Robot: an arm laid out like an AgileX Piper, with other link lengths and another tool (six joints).
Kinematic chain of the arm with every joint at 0, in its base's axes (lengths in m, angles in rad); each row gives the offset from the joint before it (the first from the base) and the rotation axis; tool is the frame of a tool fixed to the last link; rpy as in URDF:
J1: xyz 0 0 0.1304 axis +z
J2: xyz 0 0 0 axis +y
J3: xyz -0.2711 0 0.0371 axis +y
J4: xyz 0.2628 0 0.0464 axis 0.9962 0 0.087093
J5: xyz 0 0 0 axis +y
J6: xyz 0.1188 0 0.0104 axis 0.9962 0 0.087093
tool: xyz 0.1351 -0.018 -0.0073 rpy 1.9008 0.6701 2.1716
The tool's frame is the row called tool.
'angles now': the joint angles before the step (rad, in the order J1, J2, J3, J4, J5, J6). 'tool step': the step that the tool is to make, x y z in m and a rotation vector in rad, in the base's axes. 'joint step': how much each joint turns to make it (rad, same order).
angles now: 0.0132, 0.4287, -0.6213, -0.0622, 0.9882, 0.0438
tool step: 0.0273, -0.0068, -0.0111, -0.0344, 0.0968, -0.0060
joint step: 0.0004, 0.2009, -0.0486, -0.0365, -0.0549, 0.0049
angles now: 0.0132, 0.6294, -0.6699, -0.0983, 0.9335, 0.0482
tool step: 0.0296, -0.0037, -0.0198, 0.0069, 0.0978, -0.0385
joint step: 0.0004, 0.2151, -0.0540, -0.0299, -0.0585, 0.0587
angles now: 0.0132, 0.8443, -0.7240, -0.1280, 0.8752, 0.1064
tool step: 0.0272, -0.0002, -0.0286, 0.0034, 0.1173, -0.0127
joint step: -0.0001, 0.2233, -0.0670, -0.0084, -0.0370, 0.0224
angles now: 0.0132, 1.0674, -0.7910, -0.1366, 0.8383, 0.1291
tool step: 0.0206, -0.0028, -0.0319, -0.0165, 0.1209, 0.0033
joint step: 0.0001, 0.2057, -0.0719, -0.0175, -0.0124, 0.0034
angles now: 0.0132, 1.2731, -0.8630, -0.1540, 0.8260, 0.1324
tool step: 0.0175, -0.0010, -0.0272, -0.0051, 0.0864, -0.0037
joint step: 0.0000, 0.1666, -0.0712, -0.0081, -0.0080, 0.0085
